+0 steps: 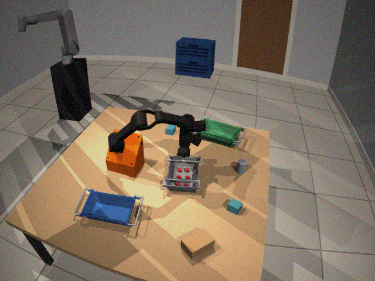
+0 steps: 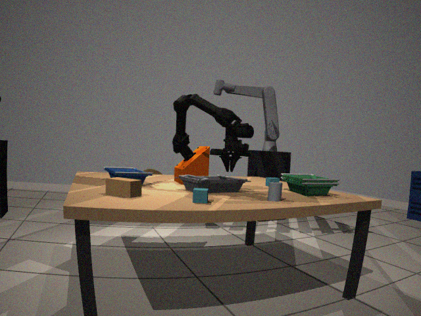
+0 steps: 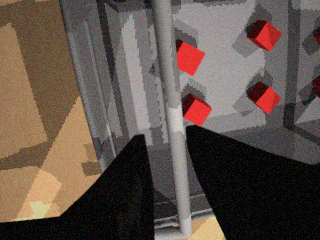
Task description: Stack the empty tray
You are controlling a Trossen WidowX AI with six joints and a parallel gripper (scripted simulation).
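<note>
Right now the blue tray is 43 cm to the right of my gripper tip, 28 cm behind it and 4 cm below it. The rest, counted from my gripper tip: tan box (51 cm to the right, 17 cm ahead, 6 cm below); grey cylinder (32 cm ahead, 5 cm to the left, 5 cm below).
</note>
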